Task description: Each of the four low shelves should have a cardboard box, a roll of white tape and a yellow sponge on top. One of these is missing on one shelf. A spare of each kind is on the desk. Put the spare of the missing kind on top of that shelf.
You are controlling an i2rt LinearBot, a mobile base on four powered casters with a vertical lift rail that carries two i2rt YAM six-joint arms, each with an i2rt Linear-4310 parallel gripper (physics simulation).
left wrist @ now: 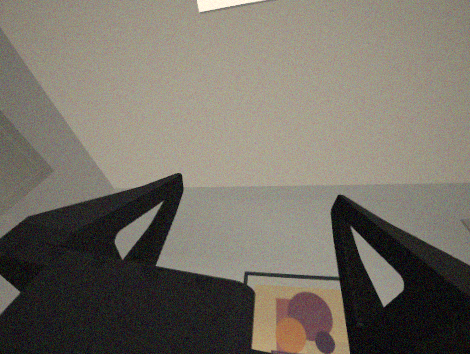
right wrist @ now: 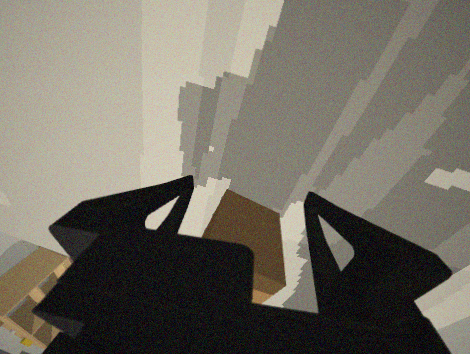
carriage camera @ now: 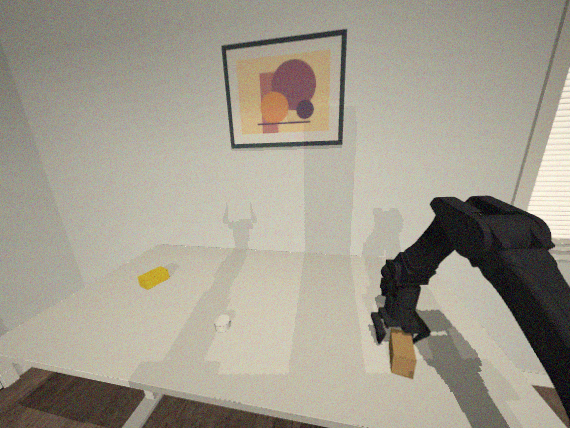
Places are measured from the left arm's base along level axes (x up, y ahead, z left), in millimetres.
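Where they show: left gripper, fingertip midpoint: [left wrist: 256, 191]; right gripper, fingertip midpoint: [right wrist: 248, 189].
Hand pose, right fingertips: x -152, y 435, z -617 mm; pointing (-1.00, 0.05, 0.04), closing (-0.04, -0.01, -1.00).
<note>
Things, the pixels of their top centre, and the offset from my right fingertips. Level surfaces: height alone.
- brown cardboard box at its top centre: [right wrist: 217, 299] [carriage camera: 402, 342] dy -54, dx +58, dz +10 mm
- white desk at its surface level: dx -2 mm
- tape at its top centre: [carriage camera: 222, 320] dy +72, dx +22, dz +526 mm
- yellow sponge at its top centre: [carriage camera: 153, 273] dy +332, dx +43, dz +908 mm
A brown cardboard box [carriage camera: 403, 355] [right wrist: 245, 220] sits on the white desk [carriage camera: 100, 325] at the right in the carriage view. My right gripper [carriage camera: 398, 340] [right wrist: 248, 189] is open and points down at the box. In the right wrist view the box shows between and below the open fingers, partly hidden by the gripper body. A white roll of tape [carriage camera: 223, 323] lies on the desk left of the box. A yellow sponge [carriage camera: 154, 277] lies farther back at the left. My left gripper [left wrist: 256, 191] is open and empty, facing the upper wall and ceiling.
A light wooden unit with compartments [right wrist: 30, 275] shows at the lower left of the right wrist view, with a small yellow thing [right wrist: 26, 342] near it. A framed picture [carriage camera: 227, 100] [left wrist: 295, 275] hangs on the wall behind the desk. A window blind [carriage camera: 552, 185] is at the right.
</note>
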